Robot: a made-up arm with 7 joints.
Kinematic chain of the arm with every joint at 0, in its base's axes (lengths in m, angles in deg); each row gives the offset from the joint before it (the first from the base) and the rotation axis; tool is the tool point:
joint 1: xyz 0 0 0.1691 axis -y
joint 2: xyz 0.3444 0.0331 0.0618 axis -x
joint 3: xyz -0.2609 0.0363 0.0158 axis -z
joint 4: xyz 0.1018 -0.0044 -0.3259 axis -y
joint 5: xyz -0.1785 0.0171 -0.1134 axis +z
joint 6: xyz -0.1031 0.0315 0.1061 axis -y
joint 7: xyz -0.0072 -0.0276 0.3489 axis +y
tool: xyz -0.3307 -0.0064 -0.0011
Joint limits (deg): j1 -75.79..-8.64 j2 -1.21..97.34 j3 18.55..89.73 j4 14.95..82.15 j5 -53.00..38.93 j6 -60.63..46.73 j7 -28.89..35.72
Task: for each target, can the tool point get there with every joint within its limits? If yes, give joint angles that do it. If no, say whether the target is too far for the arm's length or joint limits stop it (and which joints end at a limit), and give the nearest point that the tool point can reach.
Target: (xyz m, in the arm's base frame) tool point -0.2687 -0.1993 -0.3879
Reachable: yes | joints -30.23 73.71 83.47 64.76 -5.13 -25.35 20.00
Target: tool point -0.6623 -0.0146 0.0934
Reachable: yes | joints -44.67 53.41 34.20 24.60 -4.39 16.50 1.97
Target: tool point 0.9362 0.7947 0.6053
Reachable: no: joint limits stop it (at a limit: joint 1, joint 2, joint 3, joint 4, joint 5, joint 7) | nearest point 0.4792 0.5400 0.1997 | short by 0.662 m
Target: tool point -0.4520 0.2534 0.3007
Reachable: yes | joints -67.52 51.54 54.36 23.98 10.11 -8.95 15.10
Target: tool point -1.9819 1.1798 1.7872
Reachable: no: too far | nearest point -0.7563 0.3929 0.5163 | short by 1.933 m
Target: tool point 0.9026 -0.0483 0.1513
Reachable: no: joint limits stop it (at a limit: joint 2, joint 3, joint 4, joint 5, joint 6, joint 7) | nearest point 0.3369 0.0893 0.1625 | short by 0.582 m
